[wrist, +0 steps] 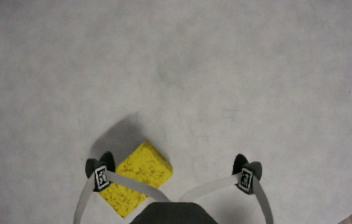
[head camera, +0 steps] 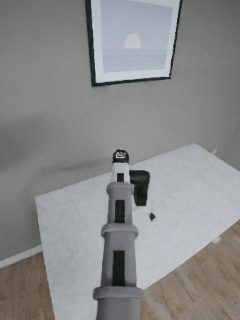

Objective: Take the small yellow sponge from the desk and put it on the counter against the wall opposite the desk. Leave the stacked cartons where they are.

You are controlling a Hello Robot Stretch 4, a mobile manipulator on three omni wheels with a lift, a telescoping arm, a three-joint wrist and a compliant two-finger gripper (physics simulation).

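Places are measured from the robot's base along level axes (x ahead, y left, z up), in metres.
Pixels of known places: hand, tool point: [wrist: 173, 169] [head camera: 137, 217].
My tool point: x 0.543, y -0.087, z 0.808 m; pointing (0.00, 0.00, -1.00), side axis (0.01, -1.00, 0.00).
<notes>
Behind a point stands the place of what it marks.
The small yellow sponge [wrist: 138, 177] {x 0.511, y -0.038, z 0.737 m} lies on the pale desk [head camera: 200, 185] {x 0.877, y -0.589, z 0.692 m} [wrist: 200, 65] {x 0.684, y -0.126, z 0.692 m}, turned at an angle, in the lower left of the wrist view. My gripper [wrist: 173, 170] {x 0.543, y -0.087, z 0.808 m} is open above the desk, its two fingertips wide apart. The left fingertip overlaps the sponge's left part in that view, and most of the sponge shows between the fingers, nearer the left one. In the head camera view the sponge does not show, and the arm covers part of the desk. The counter and the stacked cartons do not show in either view.
The extended arm [head camera: 119, 240] {x 0.244, y 0.000, z 1.207 m} reaches over the desk from the bottom of the head camera view. A grey wall [head camera: 45, 100] {x 0.877, y 0.383, z 1.294 m} with a framed picture [head camera: 132, 60] {x 1.093, y -0.057, z 1.451 m} stands behind the desk. Wooden floor [head camera: 200, 275] {x 0.479, y -0.704, z -0.027 m} shows at the near side.
</notes>
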